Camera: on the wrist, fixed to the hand. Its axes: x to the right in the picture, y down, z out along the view.
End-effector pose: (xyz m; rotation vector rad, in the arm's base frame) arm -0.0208 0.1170 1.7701 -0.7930 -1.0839 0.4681
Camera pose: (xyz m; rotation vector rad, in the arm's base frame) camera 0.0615 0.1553 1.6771 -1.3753 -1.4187 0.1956
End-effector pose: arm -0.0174 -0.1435 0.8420 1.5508 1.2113 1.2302
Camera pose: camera -0.0799 -0.1590 0.9549 1.1432 0.5681 1.3095
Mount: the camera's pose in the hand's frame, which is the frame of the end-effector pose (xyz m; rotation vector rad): 0.0047 0.0988 -0.0843 -0.6698 -0.1776 0.0325
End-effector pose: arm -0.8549 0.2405 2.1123 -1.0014 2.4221 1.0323
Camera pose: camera -0.9303 0.2256 2.2171 -0.9963 1.9773 1.9210
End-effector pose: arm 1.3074 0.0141 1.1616 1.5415 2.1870 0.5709
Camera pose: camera 1.3376 0.0407 1.2852 1.2025 1.6002 1.0065
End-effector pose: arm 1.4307 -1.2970 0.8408 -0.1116 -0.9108 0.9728
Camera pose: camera 1.4260 -1.2101 0.7443 -0.6151 -1.3768 0.6800
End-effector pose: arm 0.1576 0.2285 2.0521 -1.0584 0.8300 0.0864
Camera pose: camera 0.0702 0.2109 1.9576 -1.6361 0.6660 0.5059
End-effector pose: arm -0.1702 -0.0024 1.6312 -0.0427 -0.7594 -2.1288
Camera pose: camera -0.0810 -0.0953 1.6136 -0.5994 -0.1097 -2.2764
